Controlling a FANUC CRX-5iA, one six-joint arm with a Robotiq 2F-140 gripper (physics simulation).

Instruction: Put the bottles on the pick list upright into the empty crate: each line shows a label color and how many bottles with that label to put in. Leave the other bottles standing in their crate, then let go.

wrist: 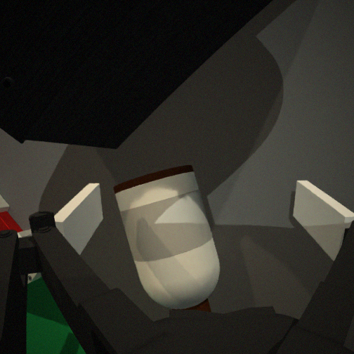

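A white bottle (170,230) with a pale grey label band, a dark brown rim at its base and a brown neck shows in the middle of the wrist view. Its base is towards the top of the view and its neck points towards the gripper's palm, which hides most of the neck. I cannot tell for sure whether it stands or lies. My gripper (198,200) is wide open, with one white pad left of the bottle and the other farther off to the right. Neither pad touches the bottle. The pick list does not show.
Part of a green crate (45,320) shows at the lower left, behind the finger linkage. A bit of a red object (7,223) shows at the left edge. A large black shape (100,70) covers the upper left. Broad shadows fall on the grey surface (260,195).
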